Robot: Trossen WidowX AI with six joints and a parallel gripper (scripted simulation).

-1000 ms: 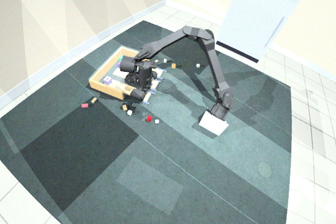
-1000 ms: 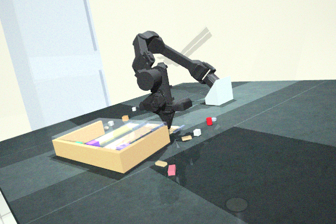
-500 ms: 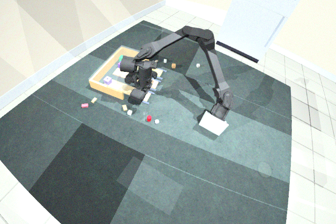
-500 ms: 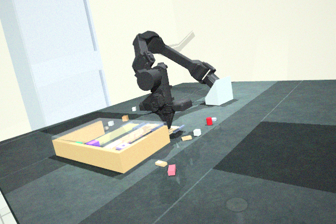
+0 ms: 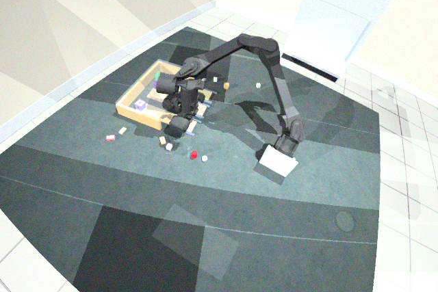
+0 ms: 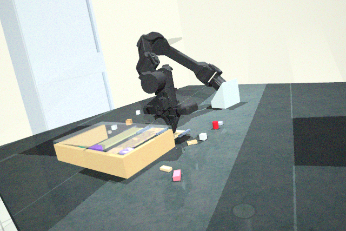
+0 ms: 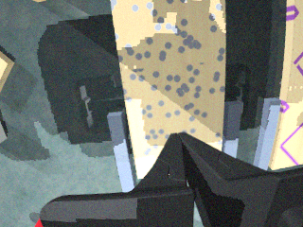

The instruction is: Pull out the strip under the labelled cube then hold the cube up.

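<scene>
Now: the cream strip 10 cm ahead of my gripper tip and 1 cm to the left of it. From my gripper tip the other things lie so: labelled cube: 21 cm ahead, 3 cm to the left, 2 cm above; then red cylinder: 11 cm to the left, 9 cm behind, 1 cm above; then pink block: 21 cm ahead, 20 cm to the left.
</scene>
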